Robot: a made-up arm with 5 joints.
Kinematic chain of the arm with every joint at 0, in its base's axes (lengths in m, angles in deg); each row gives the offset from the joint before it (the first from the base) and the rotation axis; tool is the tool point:
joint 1: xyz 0 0 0.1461 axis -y
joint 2: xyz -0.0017 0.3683 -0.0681 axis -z
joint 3: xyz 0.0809 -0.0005 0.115 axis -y
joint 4: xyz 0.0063 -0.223 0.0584 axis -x
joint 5: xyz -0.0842 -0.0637 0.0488 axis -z
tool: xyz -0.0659 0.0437 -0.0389
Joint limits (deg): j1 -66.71..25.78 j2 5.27..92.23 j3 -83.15..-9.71 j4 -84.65..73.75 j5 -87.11..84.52
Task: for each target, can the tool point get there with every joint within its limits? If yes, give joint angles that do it. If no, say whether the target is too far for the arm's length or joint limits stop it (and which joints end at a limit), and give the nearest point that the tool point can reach.
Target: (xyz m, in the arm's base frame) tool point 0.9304 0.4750 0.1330
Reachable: no: too far | nearest point 0.2926 0.1021 0.1420 | short by 0.739 m
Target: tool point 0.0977 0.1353 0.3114
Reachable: yes | joints -44.57 24.59 -52.45 -41.13 19.44
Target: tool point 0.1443 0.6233 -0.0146
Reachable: no: joint limits stop it (at a limit: joint 1, joint 2, joint 3, joint 4) | nearest point -0.2214 0.4325 0.0422 | short by 0.416 m
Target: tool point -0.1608 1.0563 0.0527
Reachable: no: too far | nearest point -0.2370 0.4529 0.0854 | short by 0.609 m
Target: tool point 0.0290 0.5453 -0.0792
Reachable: no: joint limits stop it (at a limit: joint 1, joint 2, joint 3, joint 4, joint 5) | nearest point -0.2210 0.4314 0.0410 | short by 0.300 m
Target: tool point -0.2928 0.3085 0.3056
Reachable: yes | joints 14.27 81.60 -38.26 51.19 -25.67
